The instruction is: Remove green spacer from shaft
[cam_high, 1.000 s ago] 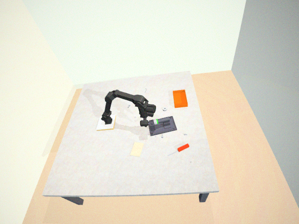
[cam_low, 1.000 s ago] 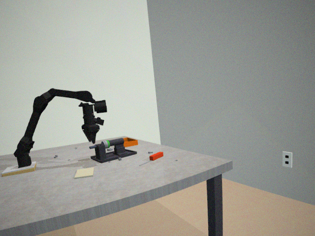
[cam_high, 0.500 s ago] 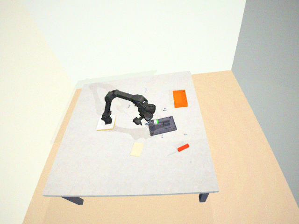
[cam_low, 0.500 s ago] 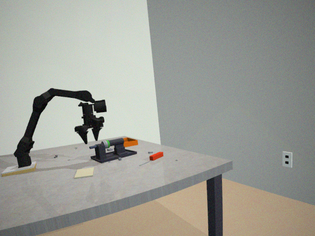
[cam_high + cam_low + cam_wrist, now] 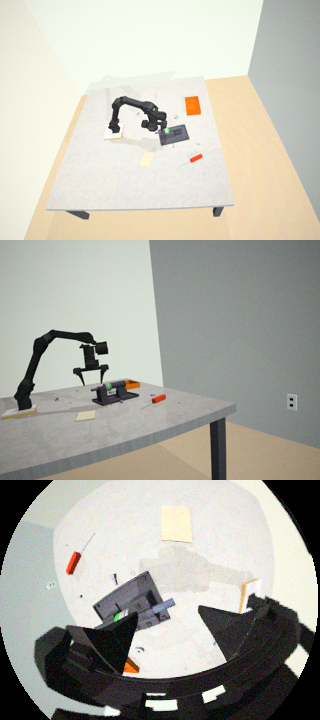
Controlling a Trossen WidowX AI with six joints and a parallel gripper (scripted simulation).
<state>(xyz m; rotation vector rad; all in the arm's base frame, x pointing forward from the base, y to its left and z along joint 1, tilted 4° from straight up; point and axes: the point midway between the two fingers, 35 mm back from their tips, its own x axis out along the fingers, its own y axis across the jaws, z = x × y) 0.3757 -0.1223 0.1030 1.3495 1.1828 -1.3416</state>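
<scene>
The blue-grey shaft is 60 mm ahead of my gripper tip, 30 mm below it and 10 mm to the left of it. From my gripper tip the other things lie so: beige card: 190 mm to the right, 100 mm below, 90 mm behind; pale grey spacer: 70 mm ahead, 30 mm below, 10 mm to the left; green spacer: 90 mm ahead, 30 mm below, 20 mm to the left.
</scene>
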